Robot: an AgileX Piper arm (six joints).
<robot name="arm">
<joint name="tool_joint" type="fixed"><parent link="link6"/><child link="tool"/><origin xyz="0 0 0"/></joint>
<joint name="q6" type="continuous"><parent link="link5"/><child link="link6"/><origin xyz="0 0.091 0" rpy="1.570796 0 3.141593"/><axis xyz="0 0 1"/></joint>
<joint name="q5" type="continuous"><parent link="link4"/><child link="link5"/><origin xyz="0 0 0" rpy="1.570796 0 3.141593"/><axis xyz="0 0 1"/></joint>
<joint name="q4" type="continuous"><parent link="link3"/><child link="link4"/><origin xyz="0.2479 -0.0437 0" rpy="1.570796 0 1.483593"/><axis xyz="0 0 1"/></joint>
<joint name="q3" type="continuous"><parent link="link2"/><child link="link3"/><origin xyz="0.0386 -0.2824 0" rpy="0 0 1.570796"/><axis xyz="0 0 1"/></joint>
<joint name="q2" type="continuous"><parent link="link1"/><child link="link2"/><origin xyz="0 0 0" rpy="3.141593 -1.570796 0"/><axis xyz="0 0 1"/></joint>
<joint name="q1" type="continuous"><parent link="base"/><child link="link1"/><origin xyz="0 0 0.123" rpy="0 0 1.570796"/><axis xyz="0 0 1"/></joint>
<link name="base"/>
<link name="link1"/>
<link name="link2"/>
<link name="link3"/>
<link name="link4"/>
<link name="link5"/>
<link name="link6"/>
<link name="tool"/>
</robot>
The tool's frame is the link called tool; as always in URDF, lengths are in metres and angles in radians. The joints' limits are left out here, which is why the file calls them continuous.
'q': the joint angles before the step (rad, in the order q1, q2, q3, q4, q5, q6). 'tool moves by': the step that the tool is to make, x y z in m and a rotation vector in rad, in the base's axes. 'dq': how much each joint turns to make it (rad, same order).
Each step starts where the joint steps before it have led.
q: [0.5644, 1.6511, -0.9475, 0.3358, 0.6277, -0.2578]
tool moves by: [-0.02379, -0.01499, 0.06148, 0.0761, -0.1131, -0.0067]
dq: [0.0000, -0.2178, 0.0006, -0.0307, 0.0755, 0.0474]
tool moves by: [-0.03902, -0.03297, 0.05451, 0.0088, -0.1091, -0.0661]
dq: [0.0000, -0.2501, 0.0079, -0.1447, 0.1237, 0.1573]
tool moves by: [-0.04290, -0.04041, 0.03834, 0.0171, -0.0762, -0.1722]
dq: [0.0000, -0.2315, -0.0004, -0.1671, 0.1448, 0.2362]
